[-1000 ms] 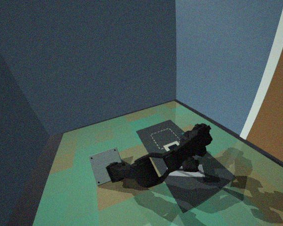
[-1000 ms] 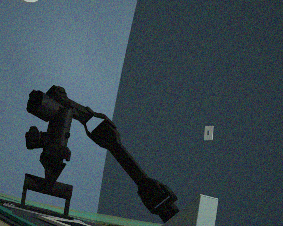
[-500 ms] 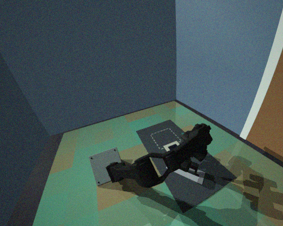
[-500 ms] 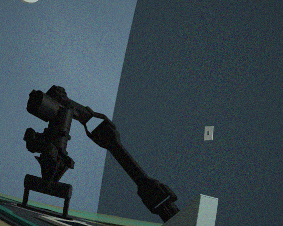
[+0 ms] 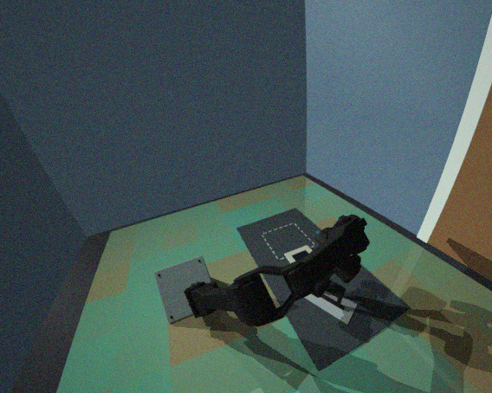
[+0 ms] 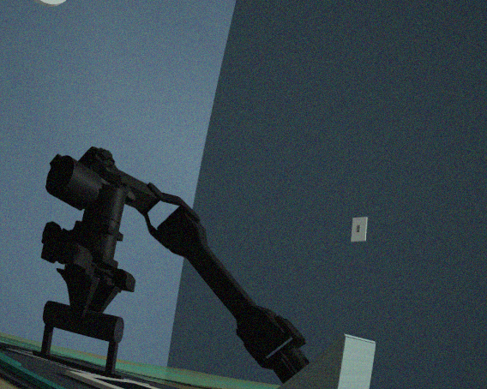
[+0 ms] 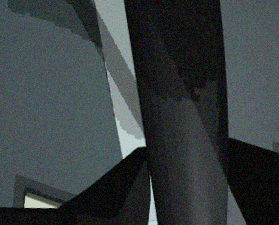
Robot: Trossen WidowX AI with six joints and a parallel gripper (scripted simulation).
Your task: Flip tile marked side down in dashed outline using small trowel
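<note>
My gripper tip is 2 cm short of the tile, 16 cm to the right of it and 6 cm above it. Also, from my gripper tip: dark grey mat 2 cm ahead, 16 cm to the left, 8 cm below; teal trowel 16 cm ahead, 15 cm to the left, 6 cm below.
</note>
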